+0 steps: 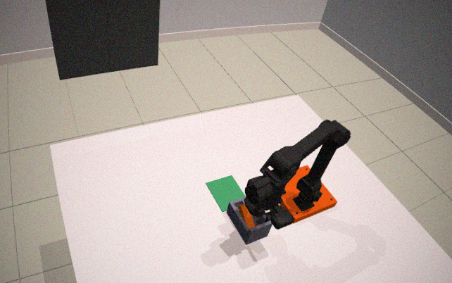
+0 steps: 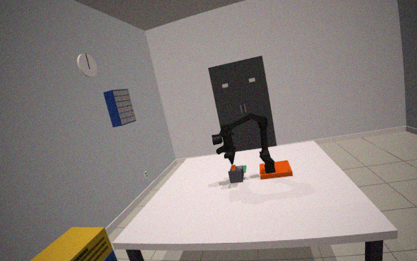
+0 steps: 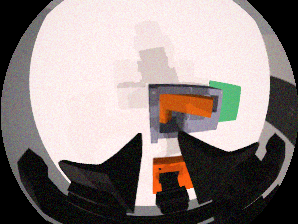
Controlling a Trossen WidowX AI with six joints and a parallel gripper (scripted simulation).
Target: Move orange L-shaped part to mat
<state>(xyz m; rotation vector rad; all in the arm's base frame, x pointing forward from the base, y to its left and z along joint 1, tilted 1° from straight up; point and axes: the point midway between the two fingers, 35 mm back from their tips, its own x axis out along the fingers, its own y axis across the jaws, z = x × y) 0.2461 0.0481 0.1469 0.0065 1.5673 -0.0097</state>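
The orange L-shaped part is 4 cm to the right of my gripper tip and 10 cm below it. Round my gripper tip: green mat 1 cm behind, 22 cm to the right, 16 cm below.
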